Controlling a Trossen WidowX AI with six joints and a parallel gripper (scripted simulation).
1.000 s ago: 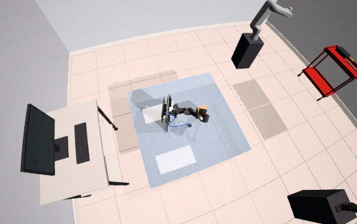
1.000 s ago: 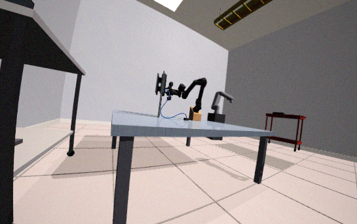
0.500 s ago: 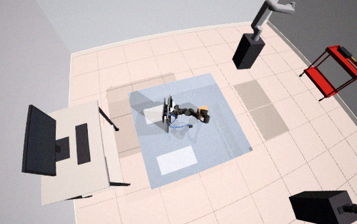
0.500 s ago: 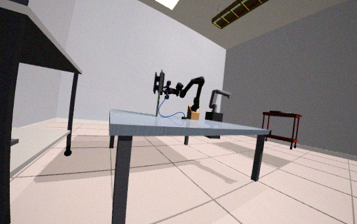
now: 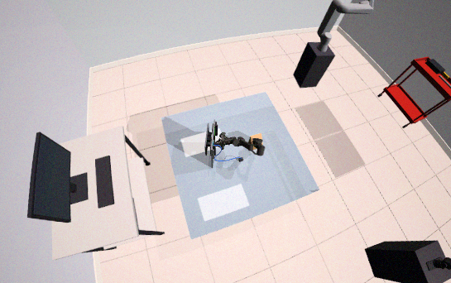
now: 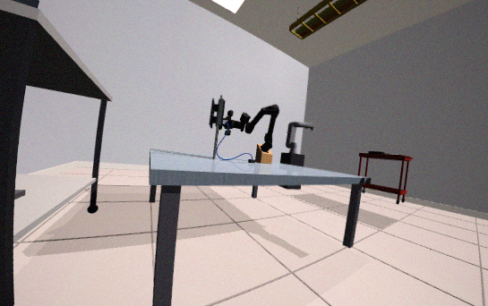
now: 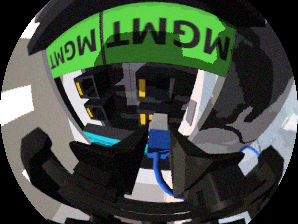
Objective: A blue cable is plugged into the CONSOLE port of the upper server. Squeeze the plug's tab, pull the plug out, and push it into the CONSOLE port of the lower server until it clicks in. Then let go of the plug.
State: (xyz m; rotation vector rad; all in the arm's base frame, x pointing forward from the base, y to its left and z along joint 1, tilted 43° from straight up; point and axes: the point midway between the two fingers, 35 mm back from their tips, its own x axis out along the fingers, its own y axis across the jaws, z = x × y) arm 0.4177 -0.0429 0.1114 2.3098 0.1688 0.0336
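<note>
Now: the blue plug 10 mm ahead of my gripper tip.
</note>
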